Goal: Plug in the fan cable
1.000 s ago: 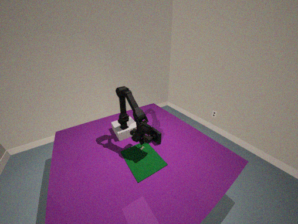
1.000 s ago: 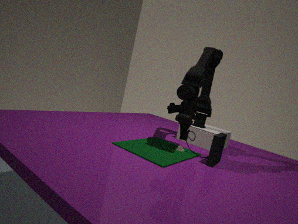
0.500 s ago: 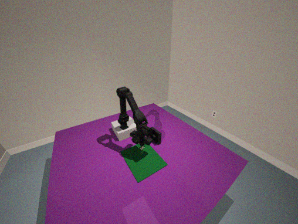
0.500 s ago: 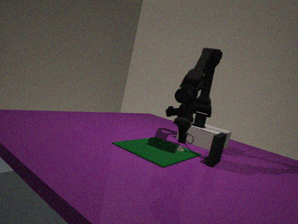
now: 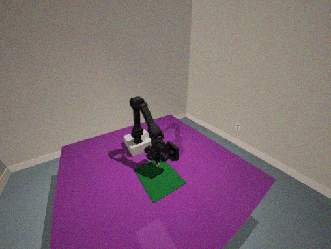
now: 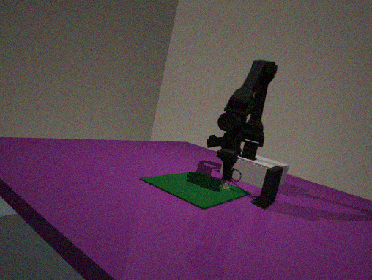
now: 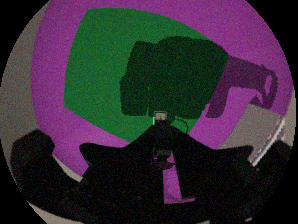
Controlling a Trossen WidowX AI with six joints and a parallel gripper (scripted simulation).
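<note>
The dark plug lies 10 mm to the left of my gripper tip and 10 mm above it. From my gripper tip the other things lie so: black fan: 10 mm ahead, 150 mm to the left, 20 mm above; header: 10 mm to the left, 40 mm below; green board: 70 mm ahead, 60 mm to the right, 60 mm below.
</note>
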